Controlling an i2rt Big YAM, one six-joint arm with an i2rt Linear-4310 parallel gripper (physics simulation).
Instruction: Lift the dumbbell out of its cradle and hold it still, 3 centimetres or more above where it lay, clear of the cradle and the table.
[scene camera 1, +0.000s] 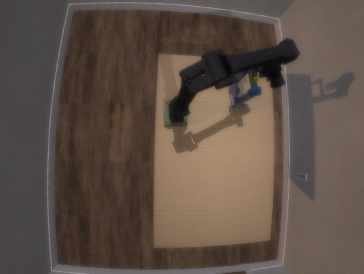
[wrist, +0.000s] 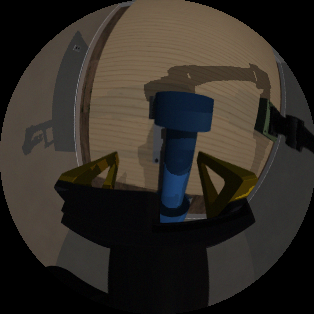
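Seen in the pictures: gripper, fingertip midpoint: (scene camera 1: 258, 81) (wrist: 157, 155); arm's base at its link origin: (scene camera 1: 176, 113) (wrist: 273, 121).
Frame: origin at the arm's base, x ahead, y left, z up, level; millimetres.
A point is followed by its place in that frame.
Note:
The blue dumbbell (scene camera 1: 255, 91) @[x 425, y 45, z 201 mm] (wrist: 179, 147) @[x 444, y 93, z 190 mm] lies in its grey cradle (scene camera 1: 234, 96) @[x 419, y 97, z -47 mm] (wrist: 157, 146) @[x 473, y 187, z -46 mm]. In the wrist view its far head is in full view, its handle runs toward the gripper, and its near head is partly hidden by the dark gripper body. My gripper (scene camera 1: 258, 79) @[x 466, y 106, z 186 mm] (wrist: 157, 155) @[x 466, y 106, z 186 mm] is open, with its yellow fingers wide apart. In the wrist view the handle shows between the fingers, nearer the right one, with gaps on both sides. The height of the fingertips relative to the handle is hard to tell.
The light wooden table top (scene camera 1: 212, 200) @[x 186, y -594, z -55 mm] (wrist: 215, 40) @[x 286, y -267, z -54 mm] lies under the cradle. The green arm base plate (scene camera 1: 168, 122) @[x -54, y -53, z -4 mm] (wrist: 263, 119) @[x 78, y 14, z -7 mm] stands at the table's left side in the scene view. The black arm reaches over the cradle area, and its shadow falls on the table.

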